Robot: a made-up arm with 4 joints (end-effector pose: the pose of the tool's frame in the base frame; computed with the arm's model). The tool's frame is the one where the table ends.
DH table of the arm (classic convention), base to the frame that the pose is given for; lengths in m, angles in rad. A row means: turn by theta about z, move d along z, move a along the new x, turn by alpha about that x. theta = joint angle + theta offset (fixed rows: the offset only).
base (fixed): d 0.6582  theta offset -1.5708  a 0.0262  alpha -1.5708
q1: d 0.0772  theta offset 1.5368  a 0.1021  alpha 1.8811
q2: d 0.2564  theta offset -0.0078  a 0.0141  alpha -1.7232
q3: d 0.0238  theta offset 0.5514  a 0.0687  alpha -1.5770
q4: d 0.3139  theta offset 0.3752  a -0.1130  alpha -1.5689
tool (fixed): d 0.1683  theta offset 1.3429  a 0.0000  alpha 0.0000
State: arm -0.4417 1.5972 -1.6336 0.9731
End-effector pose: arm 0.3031 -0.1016 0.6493 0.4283 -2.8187 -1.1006
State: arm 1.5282 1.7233 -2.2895 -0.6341
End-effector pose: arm 0.3002 0.1541 0.2186 -0.3196 -2.5357 -1.5092
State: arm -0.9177 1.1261 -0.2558 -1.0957
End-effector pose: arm 0.0066 -0.2430 0.4248 1.9488 -1.3203 0.9704
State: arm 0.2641 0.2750 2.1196 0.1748
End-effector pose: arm -0.1210 -0.5533 0.4516 -1.8876 -1.6033 0.8138
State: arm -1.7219 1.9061 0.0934 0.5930
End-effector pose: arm -0.2008 -0.2218 0.6948 0.4120 -0.9544 0.6333
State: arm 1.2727 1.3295 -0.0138 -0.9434
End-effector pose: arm -0.0553 0.2735 0.6156 -1.4844 1.1178 0.5141
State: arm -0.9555 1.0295 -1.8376 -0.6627
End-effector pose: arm 0.1821 -0.5150 0.6327 -0.0003 -2.0422 1.3867
